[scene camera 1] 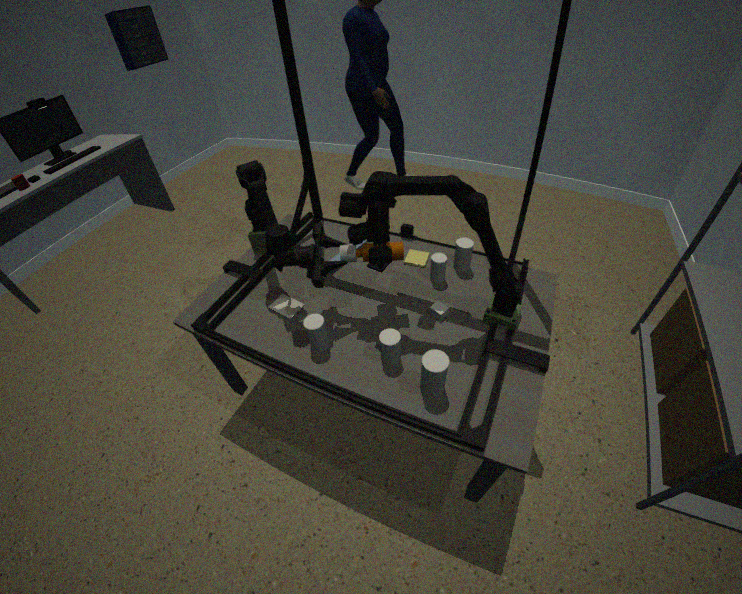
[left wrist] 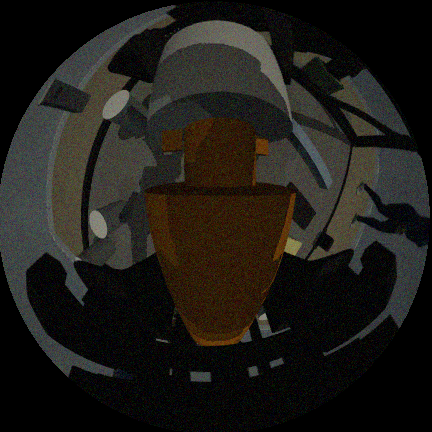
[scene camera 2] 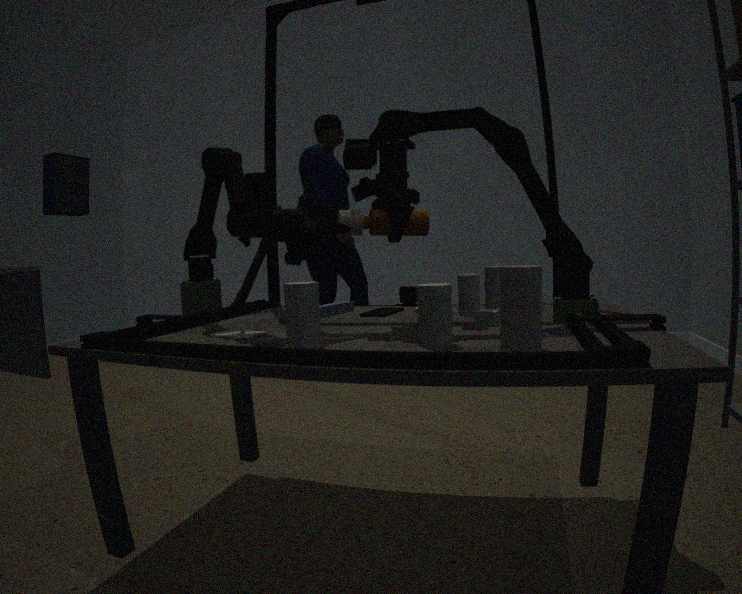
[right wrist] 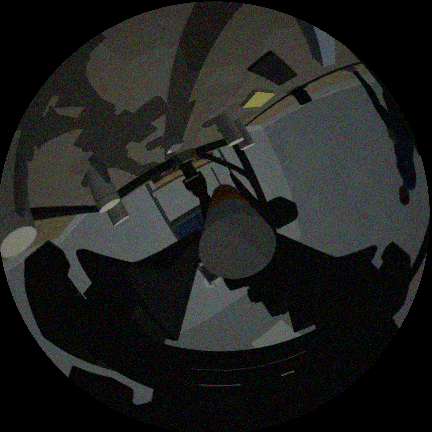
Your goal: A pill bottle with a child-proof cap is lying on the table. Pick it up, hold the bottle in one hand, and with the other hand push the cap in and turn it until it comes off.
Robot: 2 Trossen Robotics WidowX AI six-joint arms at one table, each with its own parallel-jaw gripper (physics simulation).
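The orange pill bottle (scene camera 1: 392, 250) (scene camera 2: 420, 222) (left wrist: 220, 240) is held level above the table. My left gripper (scene camera 1: 378, 255) (scene camera 2: 396, 229) comes down from above and is shut on its body. The white cap (scene camera 1: 347, 251) (scene camera 2: 351, 219) (left wrist: 215, 70) (right wrist: 237, 245) is at the bottle's neck end, pointing left in the scene views. In the left wrist view its rim surrounds the end of the neck, with a stretch of neck and two small side lugs showing below it. My right gripper (scene camera 1: 337, 252) (scene camera 2: 334, 219) reaches in level from the left and is shut on the cap; its fingertips are dark and hard to see.
Several white cylinders (scene camera 1: 435, 380) (scene camera 1: 389, 353) (scene camera 1: 316, 337) stand on the table's near side, and two more (scene camera 1: 438, 270) (scene camera 1: 464, 257) at back right. A yellow note (scene camera 1: 417, 257) (right wrist: 258, 99), a dark flat pad (right wrist: 272, 67) and a pale blue bar (left wrist: 312, 155) lie beneath the arms.
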